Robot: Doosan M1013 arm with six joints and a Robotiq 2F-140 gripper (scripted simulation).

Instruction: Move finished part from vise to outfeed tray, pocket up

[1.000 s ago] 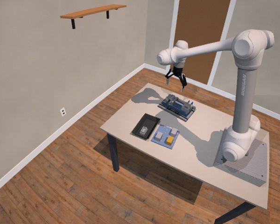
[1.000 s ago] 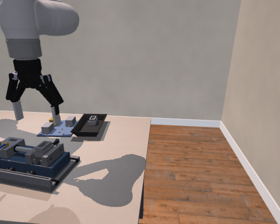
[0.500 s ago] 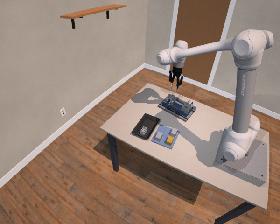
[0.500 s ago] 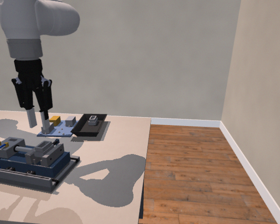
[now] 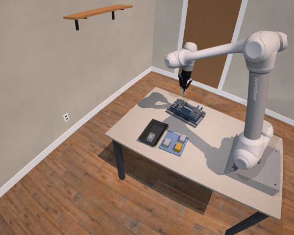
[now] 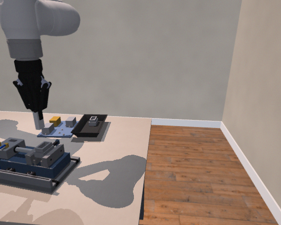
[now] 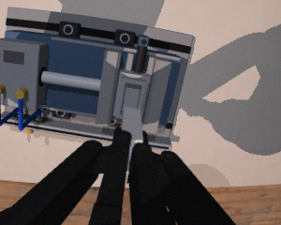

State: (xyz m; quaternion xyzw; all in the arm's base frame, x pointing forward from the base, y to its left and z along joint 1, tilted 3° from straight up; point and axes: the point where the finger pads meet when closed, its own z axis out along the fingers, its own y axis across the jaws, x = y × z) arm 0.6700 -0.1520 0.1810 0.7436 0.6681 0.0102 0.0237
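The blue vise lies 6 cm behind my hand, 1 cm to the left of it and 17 cm below it. Also, from my hand: blue fixture plate: 13 cm behind, 35 cm to the left, 21 cm below; then yellow block: 18 cm behind, 39 cm to the left, 19 cm below.
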